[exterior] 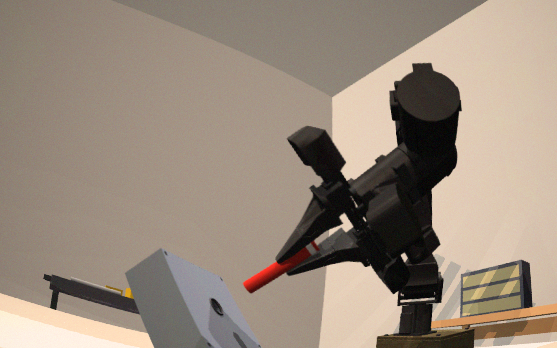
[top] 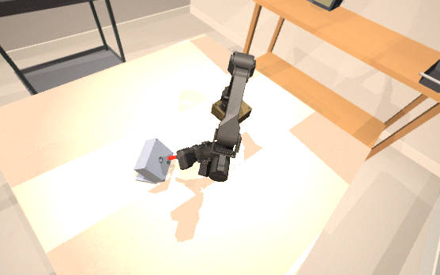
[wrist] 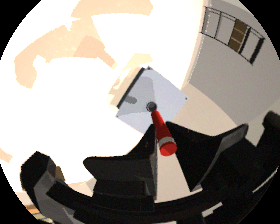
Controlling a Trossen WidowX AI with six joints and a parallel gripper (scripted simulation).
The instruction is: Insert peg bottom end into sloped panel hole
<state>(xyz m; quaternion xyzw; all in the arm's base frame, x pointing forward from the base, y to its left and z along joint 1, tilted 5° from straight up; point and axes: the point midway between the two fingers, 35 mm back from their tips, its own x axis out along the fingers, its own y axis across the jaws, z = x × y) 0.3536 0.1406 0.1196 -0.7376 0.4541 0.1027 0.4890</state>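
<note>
The grey sloped panel lies 6 cm ahead of my gripper tip, 7 cm to the right of it and 6 cm below it. From my gripper tip the other things lie so: red peg 1 cm behind, 1 cm to the left, 1 cm above.
</note>
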